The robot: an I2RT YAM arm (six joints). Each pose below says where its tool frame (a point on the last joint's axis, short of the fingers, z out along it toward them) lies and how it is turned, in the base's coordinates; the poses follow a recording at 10 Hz.
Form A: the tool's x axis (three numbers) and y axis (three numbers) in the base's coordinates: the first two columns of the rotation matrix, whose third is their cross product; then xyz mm.
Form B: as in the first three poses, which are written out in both.
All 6 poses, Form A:
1: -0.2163 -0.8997 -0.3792 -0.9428 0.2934 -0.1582 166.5 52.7 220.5
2: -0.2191 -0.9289 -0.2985 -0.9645 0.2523 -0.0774 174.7 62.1 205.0
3: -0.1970 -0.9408 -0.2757 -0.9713 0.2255 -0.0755 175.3 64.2 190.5
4: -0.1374 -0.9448 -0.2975 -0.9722 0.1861 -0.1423 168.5 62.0 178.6
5: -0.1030 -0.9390 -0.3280 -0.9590 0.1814 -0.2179 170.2 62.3 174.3
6: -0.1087 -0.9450 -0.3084 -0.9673 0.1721 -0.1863 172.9 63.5 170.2
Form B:
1:
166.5 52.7 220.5
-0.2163 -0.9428 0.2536
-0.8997 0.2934 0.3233
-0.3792 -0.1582 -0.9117

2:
174.7 62.1 205.0
-0.2191 -0.9645 0.1472
-0.9289 0.2523 0.2709
-0.2985 -0.0774 -0.9512

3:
175.3 64.2 190.5
-0.1970 -0.9713 0.1332
-0.9408 0.2255 0.2529
-0.2757 -0.0755 -0.9582

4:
168.5 62.0 178.6
-0.1374 -0.9722 0.1898
-0.9448 0.1861 0.2697
-0.2975 -0.1423 -0.9441

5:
170.2 62.3 174.3
-0.1030 -0.9590 0.2641
-0.9390 0.1814 0.2921
-0.3280 -0.2179 -0.9192

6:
172.9 63.5 170.2
-0.1087 -0.9673 0.2291
-0.9450 0.1721 0.2781
-0.3084 -0.1863 -0.9328

